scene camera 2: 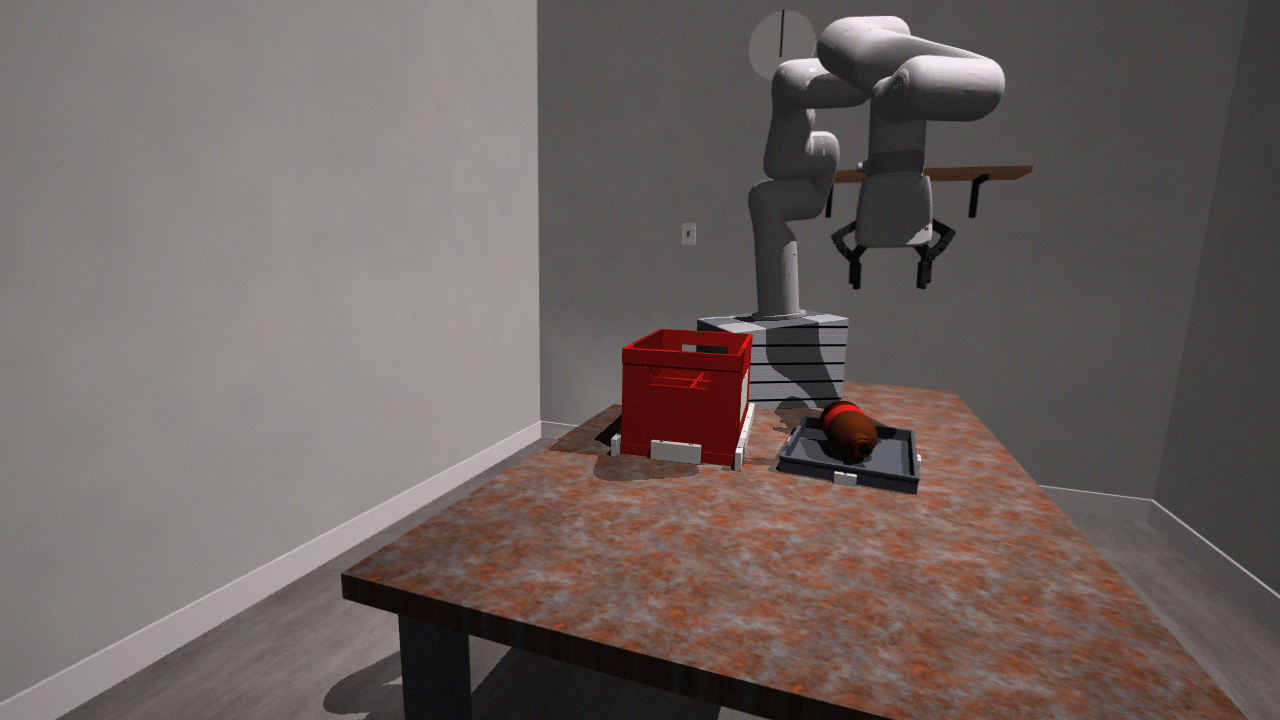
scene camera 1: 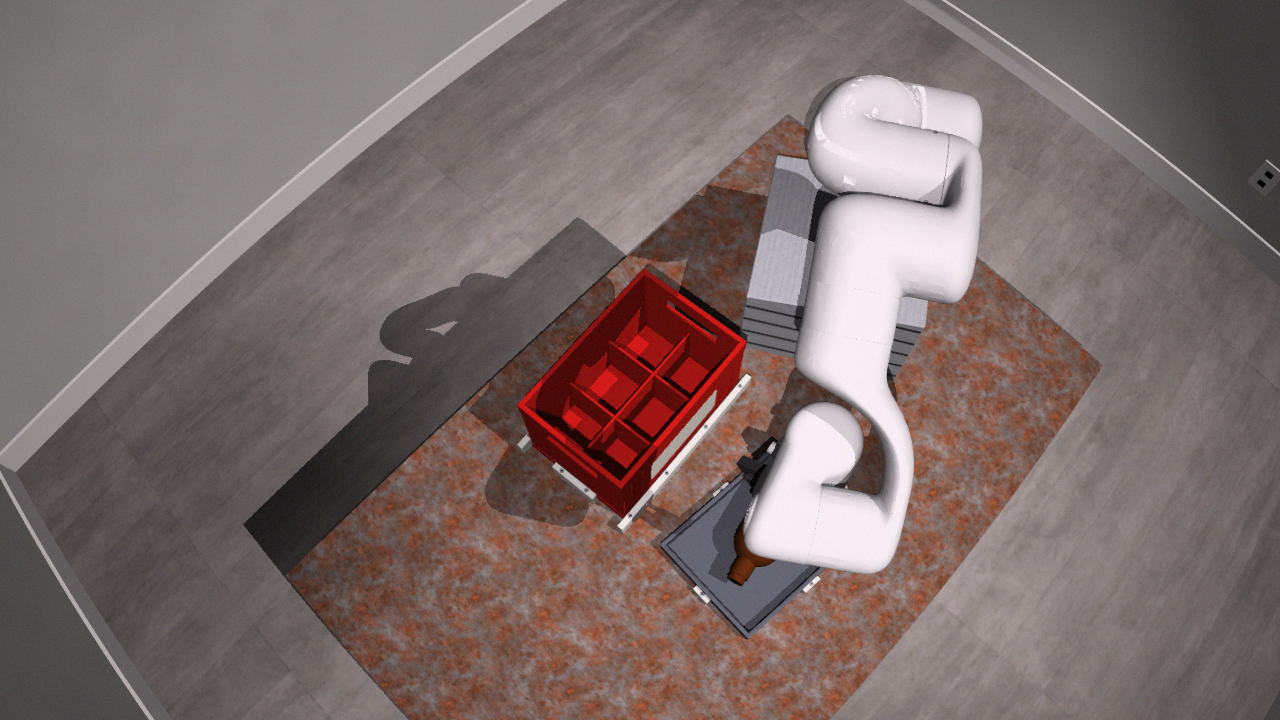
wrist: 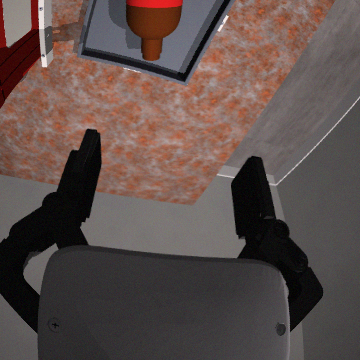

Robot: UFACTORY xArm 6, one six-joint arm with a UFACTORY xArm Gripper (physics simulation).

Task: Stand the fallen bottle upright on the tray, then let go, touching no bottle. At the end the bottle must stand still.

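Pixels of known places: gripper, fingertip midpoint: (scene camera 2: 888, 288) (wrist: 172, 157); arm's base at its link origin: (scene camera 2: 778, 316).
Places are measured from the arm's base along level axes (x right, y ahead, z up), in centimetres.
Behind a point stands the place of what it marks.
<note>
A brown bottle (scene camera 1: 741, 567) {x -14.4, y 49.1, z -13.1 cm} (scene camera 2: 850, 435) {x -13.2, y 47.7, z -13.6 cm} (wrist: 154, 21) {x -14.4, y 44.2, z -10.9 cm} with a red band lies on its side in the grey tray (scene camera 1: 702, 537) {x -6.7, y 48.1, z -18.3 cm} (scene camera 2: 896, 458) {x -21.2, y 42.4, z -18.3 cm} (wrist: 106, 37) {x -7.3, y 50.2, z -18.3 cm}. Its neck points toward the viewer in scene camera 2 and downward in the wrist view. In scene camera 1 the arm hides its rear part; in the wrist view its base is cut off by the top edge. My gripper (scene camera 2: 888, 285) {x -16.9, y 45.5, z 9.2 cm} (wrist: 172, 157) {x -16.9, y 45.5, z 9.2 cm} is open and empty, pointing down, high above the tray and apart from the bottle. In scene camera 1 the arm covers most of it.
A tall red crate (scene camera 1: 610, 494) {x 6.3, y 53.2, z -9.9 cm} (scene camera 2: 682, 420) {x 12.4, y 53.3, z -12.2 cm} (wrist: 15, 65) {x 4.0, y 50.4, z -8.3 cm} with empty compartments stands left of the tray in scene camera 2, with white strips (scene camera 2: 675, 451) {x 13.1, y 54.4, z -17.0 cm} at its base. Small white blocks sit against the tray's sides. The striped pedestal (scene camera 1: 771, 268) {x 8.5, y 13.9, z -1.6 cm} (scene camera 2: 798, 368) {x -5.2, y 13.1, z -9.9 cm} carries the arm behind them.
</note>
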